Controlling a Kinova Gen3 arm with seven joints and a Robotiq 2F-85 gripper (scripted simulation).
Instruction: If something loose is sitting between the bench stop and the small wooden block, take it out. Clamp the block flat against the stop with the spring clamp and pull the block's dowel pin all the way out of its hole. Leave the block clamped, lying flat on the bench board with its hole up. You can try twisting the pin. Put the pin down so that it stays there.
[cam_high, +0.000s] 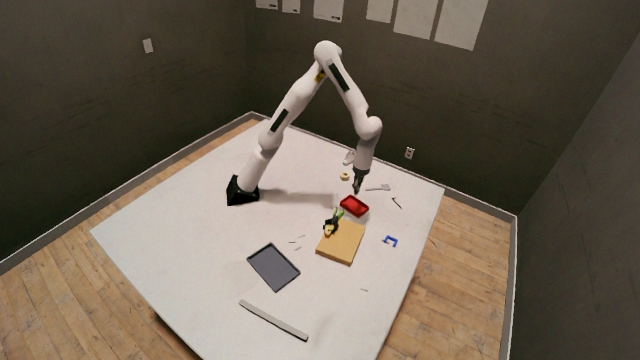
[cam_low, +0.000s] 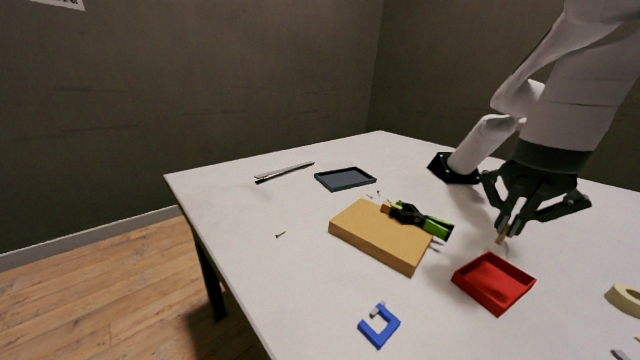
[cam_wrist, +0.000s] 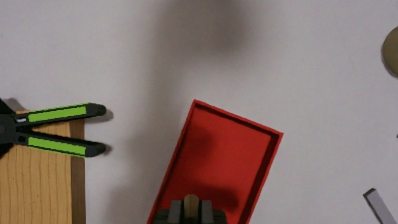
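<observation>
My gripper is now 12 cm above the red tray and 2 cm to the right of it. The rest, counted from my hand: grey tray 47 cm to the right, 12 cm below, 1 cm behind; then dowel pin 2 cm below; then small wooden block 21 cm to the right, 9 cm below, 4 cm ahead.
</observation>
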